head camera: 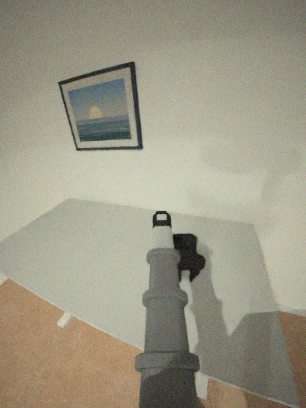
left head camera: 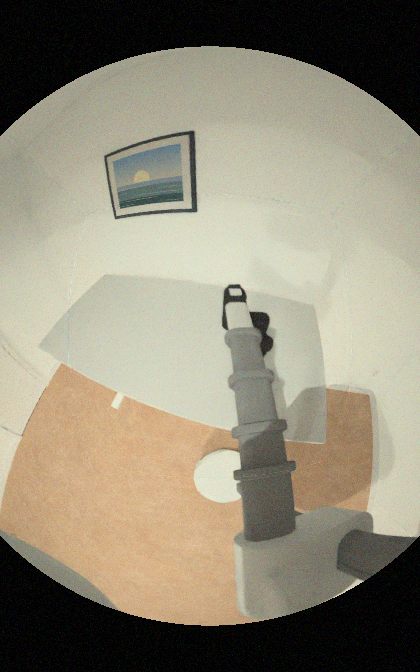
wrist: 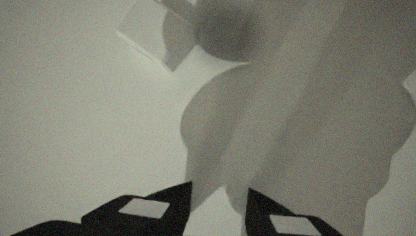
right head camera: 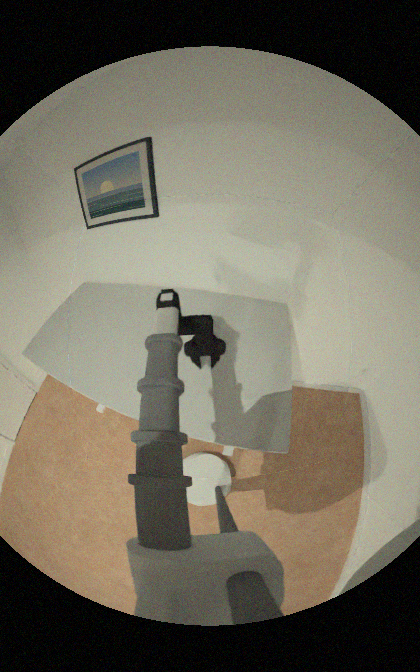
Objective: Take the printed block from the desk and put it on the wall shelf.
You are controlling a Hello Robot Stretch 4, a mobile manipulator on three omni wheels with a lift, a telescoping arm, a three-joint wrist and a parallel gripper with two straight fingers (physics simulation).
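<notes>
The printed block (wrist: 142, 30) is a pale, angular piece at the upper left of the wrist view, partly in shadow, on the light grey desk (head camera: 90, 240) (left head camera: 150, 340) (right head camera: 95, 340) (wrist: 65, 130). It does not show in the head views, where the arm and gripper cover part of the desk. My gripper (wrist: 218, 201) (right head camera: 206, 364) is open with a gap between its black fingers and points down over the desk. The block is apart from the fingertips, beyond them in the wrist view. The wall shelf does not show in these views.
The extended arm (head camera: 164, 310) (left head camera: 252, 395) (right head camera: 159, 410) reaches across the desk toward the back wall. A framed sea picture (head camera: 100, 112) (left head camera: 150, 177) (right head camera: 115, 185) hangs on that wall. The round white base part (left head camera: 217, 475) (right head camera: 205, 480) is below, over the orange-brown floor (left head camera: 125, 500) (right head camera: 85, 475).
</notes>
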